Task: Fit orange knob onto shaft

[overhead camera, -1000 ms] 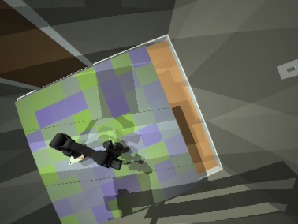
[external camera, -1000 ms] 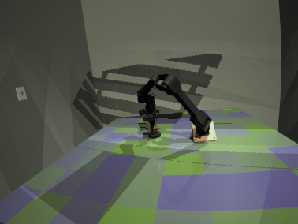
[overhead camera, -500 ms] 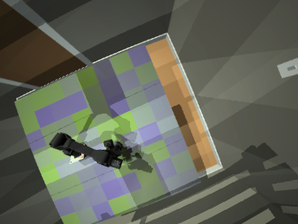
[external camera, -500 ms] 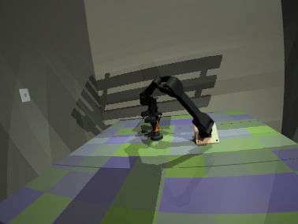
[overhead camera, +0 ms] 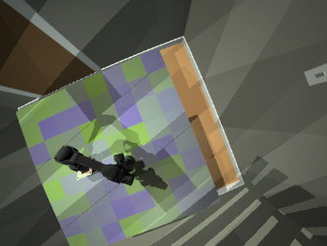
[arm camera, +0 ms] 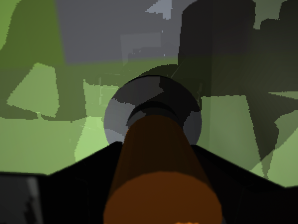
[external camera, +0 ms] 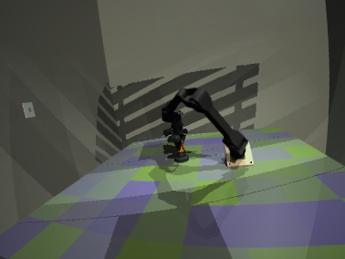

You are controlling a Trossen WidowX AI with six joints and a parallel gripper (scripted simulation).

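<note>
Right now my gripper tip is 30 mm above the round dark pedestal. Round my gripper tip: orange knob: 30 mm above.
</note>
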